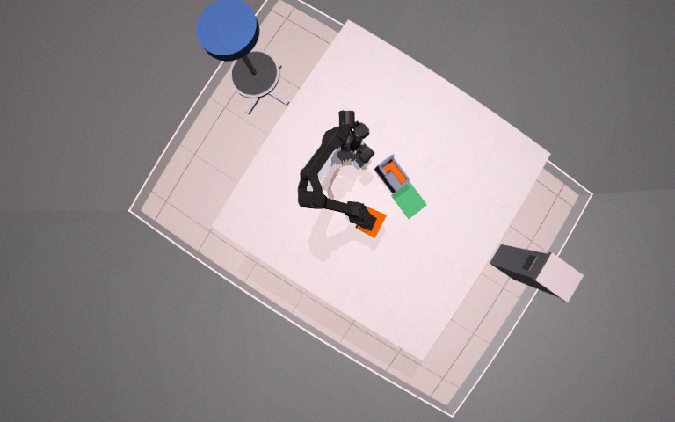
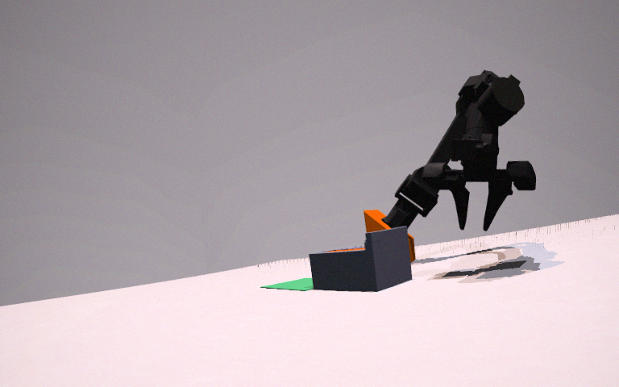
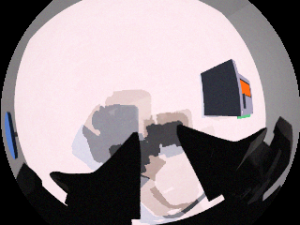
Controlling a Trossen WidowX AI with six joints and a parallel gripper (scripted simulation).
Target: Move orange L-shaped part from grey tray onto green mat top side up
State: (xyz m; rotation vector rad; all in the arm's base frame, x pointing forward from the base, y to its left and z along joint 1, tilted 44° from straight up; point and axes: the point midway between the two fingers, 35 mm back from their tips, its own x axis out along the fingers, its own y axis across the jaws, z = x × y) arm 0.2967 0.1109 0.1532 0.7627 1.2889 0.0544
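Right now my gripper tip is 190 mm to the left of the orange L-shaped part, 40 mm past it and 20 mm above it. Also, from my gripper tip: green mat: 330 mm to the right, 120 mm behind, 80 mm below.
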